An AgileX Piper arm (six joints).
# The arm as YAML. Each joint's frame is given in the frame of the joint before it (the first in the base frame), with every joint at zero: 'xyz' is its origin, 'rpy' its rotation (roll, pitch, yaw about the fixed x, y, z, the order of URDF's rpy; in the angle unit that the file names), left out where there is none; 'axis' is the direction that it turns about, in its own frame. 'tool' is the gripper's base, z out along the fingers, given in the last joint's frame.
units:
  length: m
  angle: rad
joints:
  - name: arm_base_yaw
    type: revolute
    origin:
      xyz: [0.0, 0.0, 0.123]
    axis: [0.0, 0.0, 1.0]
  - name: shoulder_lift
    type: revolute
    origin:
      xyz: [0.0, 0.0, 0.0]
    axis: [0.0, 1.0, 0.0]
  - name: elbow
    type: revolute
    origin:
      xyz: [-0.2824, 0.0, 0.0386]
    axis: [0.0, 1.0, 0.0]
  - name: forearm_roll
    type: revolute
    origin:
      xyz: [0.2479, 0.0, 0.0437]
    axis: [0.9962, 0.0, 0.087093]
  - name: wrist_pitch
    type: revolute
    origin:
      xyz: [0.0, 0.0, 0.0]
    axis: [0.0, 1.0, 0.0]
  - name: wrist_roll
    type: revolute
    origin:
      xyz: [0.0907, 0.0, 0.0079]
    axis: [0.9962, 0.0, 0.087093]
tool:
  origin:
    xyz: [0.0, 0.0, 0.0]
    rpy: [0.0, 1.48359, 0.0]
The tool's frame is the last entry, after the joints.
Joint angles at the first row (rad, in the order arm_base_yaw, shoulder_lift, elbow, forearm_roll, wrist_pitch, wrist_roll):
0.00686, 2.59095, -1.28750, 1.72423, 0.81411, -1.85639
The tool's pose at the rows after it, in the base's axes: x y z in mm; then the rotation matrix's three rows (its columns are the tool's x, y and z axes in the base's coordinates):
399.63 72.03 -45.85; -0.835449 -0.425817 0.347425; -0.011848 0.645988 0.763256; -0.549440 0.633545 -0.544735
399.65 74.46 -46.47; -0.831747 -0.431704 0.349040; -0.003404 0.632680 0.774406; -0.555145 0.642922 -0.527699
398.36 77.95 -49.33; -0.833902 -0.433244 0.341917; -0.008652 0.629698 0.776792; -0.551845 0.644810 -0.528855
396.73 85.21 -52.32; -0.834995 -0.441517 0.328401; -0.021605 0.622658 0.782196; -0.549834 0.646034 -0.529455
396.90 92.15 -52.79; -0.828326 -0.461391 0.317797; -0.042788 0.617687 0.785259; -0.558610 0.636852 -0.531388
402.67 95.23 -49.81; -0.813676 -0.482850 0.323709; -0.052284 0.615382 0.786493; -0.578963 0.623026 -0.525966
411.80 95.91 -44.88; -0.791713 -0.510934 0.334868; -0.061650 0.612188 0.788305; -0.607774 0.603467 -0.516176
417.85 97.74 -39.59; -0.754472 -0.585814 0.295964; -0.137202 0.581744 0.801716; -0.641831 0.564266 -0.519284
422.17 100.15 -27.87; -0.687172 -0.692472 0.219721; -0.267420 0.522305 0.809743; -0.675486 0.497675 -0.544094
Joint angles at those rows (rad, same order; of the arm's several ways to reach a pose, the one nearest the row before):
0.00685, 2.61123, -1.29571, 1.76447, 0.88727, -1.88136
0.01070, 2.61800, -1.29877, 1.77754, 0.90657, -1.89012
0.01963, 2.62597, -1.30045, 1.78182, 0.90657, -1.89314
0.03809, 2.63510, -1.30455, 1.78664, 0.90657, -1.89655
0.05603, 2.63811, -1.31251, 1.78676, 0.90181, -1.90509
0.06317, 2.63810, -1.33613, 1.78463, 0.89836, -1.90751
0.06318, 2.63811, -1.37221, 1.77380, 0.89729, -1.90750
0.06318, 2.63717, -1.41526, 1.69085, 0.90608, -1.90752
0.06558, 2.61615, -1.45766, 1.54360, 0.91719, -1.89926

